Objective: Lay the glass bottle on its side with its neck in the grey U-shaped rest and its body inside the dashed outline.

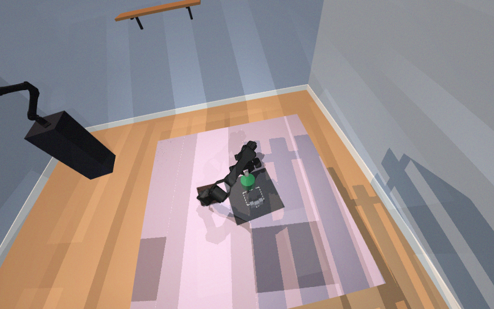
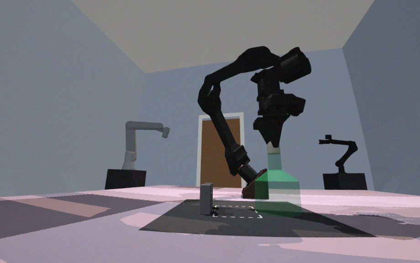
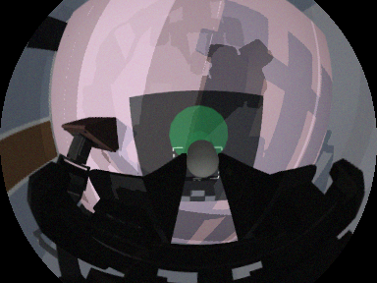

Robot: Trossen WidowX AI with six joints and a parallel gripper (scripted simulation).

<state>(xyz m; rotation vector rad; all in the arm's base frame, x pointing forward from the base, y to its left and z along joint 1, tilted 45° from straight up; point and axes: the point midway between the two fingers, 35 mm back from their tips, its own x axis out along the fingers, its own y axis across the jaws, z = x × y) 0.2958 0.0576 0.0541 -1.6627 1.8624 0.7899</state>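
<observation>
My gripper tip is 140 mm above the dark mat and 80 mm to the left of it. Round my gripper tip: green glass bottle 50 mm below.
</observation>
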